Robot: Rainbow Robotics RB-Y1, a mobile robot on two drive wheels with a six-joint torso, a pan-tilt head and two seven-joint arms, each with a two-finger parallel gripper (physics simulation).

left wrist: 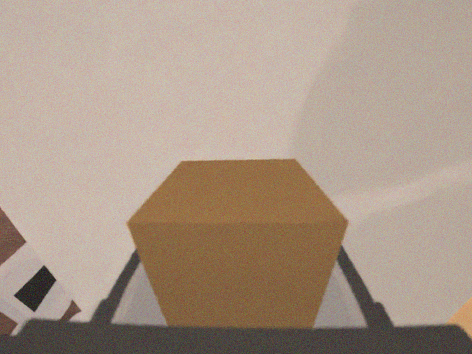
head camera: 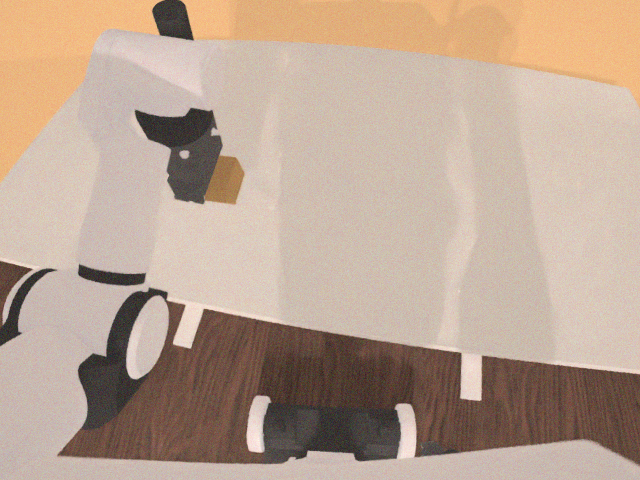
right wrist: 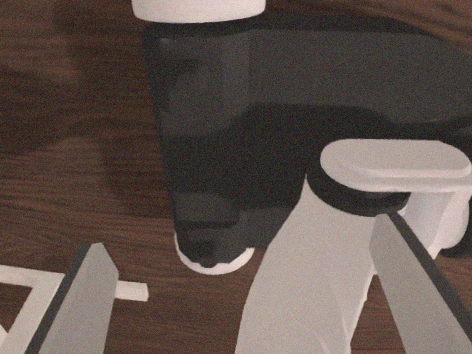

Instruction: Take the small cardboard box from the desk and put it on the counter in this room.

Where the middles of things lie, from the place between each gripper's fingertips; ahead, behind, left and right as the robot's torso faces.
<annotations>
Now: the small cardboard box (head camera: 226,180) 48 cm ahead of my right hand, 48 cm above it and 40 cm to the left of it.
Now: the small cardboard box 20 mm to the right of my left hand, 20 mm above it and 10 mm behind it.
</annotations>
